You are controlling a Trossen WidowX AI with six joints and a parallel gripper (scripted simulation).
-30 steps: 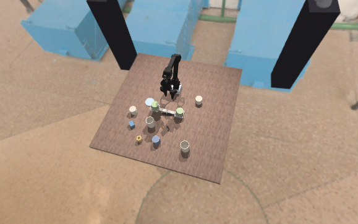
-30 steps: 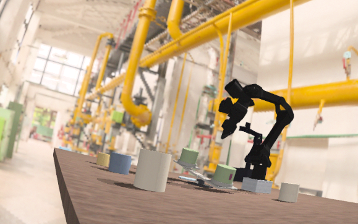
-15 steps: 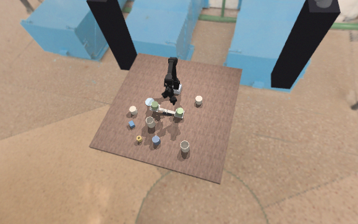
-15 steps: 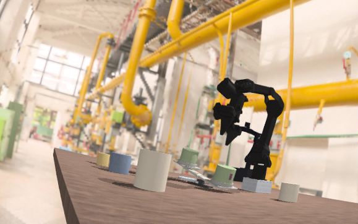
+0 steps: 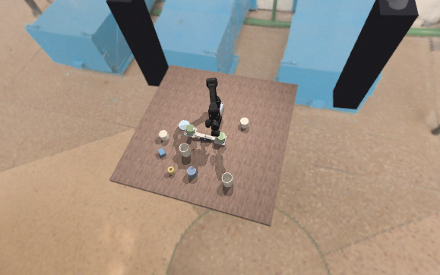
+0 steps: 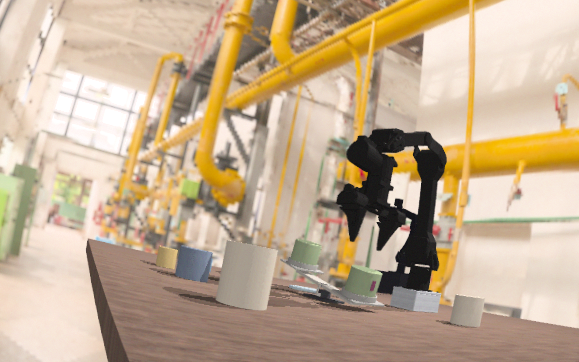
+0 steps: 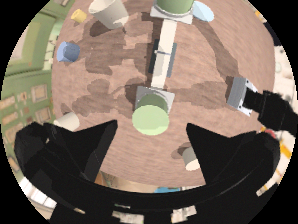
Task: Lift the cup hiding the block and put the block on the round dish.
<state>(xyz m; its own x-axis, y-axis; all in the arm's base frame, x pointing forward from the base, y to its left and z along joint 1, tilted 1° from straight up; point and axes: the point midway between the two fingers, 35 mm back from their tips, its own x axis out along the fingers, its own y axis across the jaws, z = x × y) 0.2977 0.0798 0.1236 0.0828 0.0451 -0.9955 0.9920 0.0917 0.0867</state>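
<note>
The pale grey block lies 100 mm below my gripper tip and 10 mm to the left of it. Also, from my gripper tip: balance 120 mm to the right, 100 mm below; then blue cylinder 310 mm ahead, 150 mm to the right, 100 mm below; then round light blue dish 340 mm to the right, 140 mm below, 110 mm behind.
</note>
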